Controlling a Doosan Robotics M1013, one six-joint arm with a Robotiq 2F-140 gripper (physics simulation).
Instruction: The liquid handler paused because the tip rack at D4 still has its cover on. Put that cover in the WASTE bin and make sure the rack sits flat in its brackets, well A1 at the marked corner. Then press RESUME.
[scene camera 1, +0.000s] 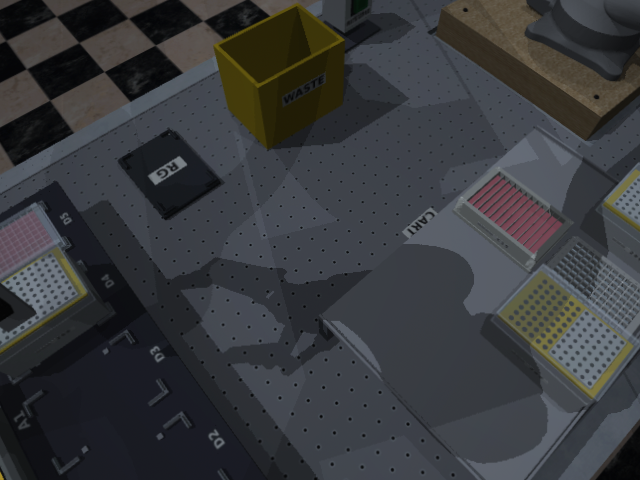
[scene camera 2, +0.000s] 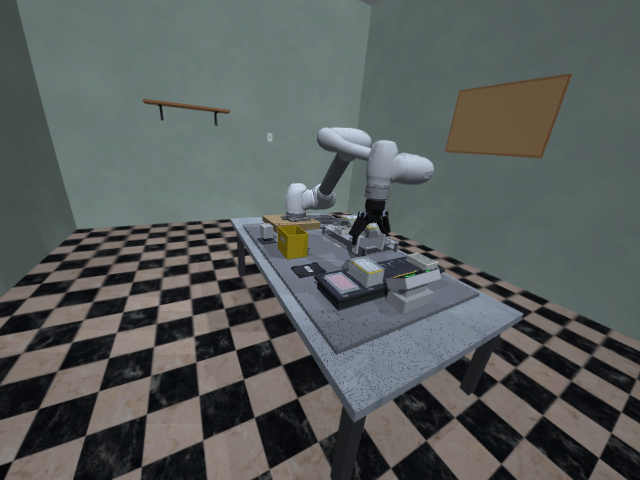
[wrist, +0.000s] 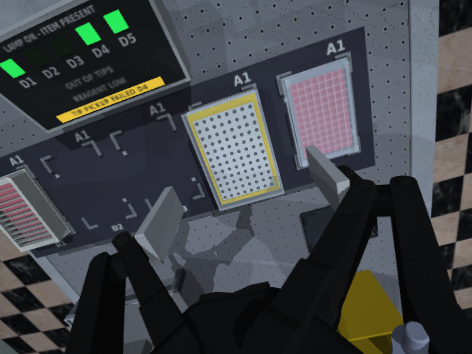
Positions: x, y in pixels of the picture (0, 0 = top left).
Labels:
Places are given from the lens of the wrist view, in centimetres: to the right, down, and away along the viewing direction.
my gripper (wrist: 240, 181): 0, 0, 21
yellow WASTE bin (wrist: 367, 313): 26, 27, 42

